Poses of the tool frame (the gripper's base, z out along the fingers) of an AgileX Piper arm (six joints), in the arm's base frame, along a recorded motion.
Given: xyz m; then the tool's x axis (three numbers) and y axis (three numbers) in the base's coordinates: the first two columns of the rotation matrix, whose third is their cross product.
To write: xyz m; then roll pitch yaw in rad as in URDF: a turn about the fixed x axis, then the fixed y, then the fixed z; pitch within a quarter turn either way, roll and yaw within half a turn. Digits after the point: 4 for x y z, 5 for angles.
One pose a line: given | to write
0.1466 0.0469 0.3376 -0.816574 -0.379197 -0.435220 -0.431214 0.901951 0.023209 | 0.1466 0.0469 0.3376 3.11581 0.45028 -2.70685
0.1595 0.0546 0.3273 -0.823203 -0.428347 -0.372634 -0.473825 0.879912 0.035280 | 0.1595 0.0546 0.3273 3.10357 0.38185 -2.66180
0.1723 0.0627 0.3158 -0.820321 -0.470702 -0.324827 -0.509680 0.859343 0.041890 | 0.1723 0.0627 0.3158 3.09729 0.33083 -2.62066
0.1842 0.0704 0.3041 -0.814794 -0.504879 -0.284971 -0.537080 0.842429 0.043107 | 0.1842 0.0704 0.3041 3.09661 0.28898 -2.58686
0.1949 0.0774 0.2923 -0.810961 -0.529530 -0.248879 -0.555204 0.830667 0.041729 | 0.1949 0.0774 0.2923 3.09849 0.25152 -2.56314
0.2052 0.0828 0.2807 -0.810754 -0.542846 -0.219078 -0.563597 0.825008 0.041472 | 0.2052 0.0828 0.2807 3.09908 0.22087 -2.55159
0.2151 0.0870 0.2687 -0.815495 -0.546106 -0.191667 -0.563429 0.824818 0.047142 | 0.2151 0.0870 0.2687 3.09354 0.19286 -2.55152
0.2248 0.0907 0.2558 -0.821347 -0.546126 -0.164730 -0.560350 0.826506 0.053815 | 0.2248 0.0907 0.2558 3.08701 0.16548 -2.55480
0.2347 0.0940 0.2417 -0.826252 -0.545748 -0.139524 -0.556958 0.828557 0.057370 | 0.2347 0.0940 0.2417 3.08362 0.13998 -2.55786
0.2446 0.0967 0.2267 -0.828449 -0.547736 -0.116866 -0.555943 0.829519 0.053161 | 0.2446 0.0967 0.2267 3.08804 0.11713 -2.55741
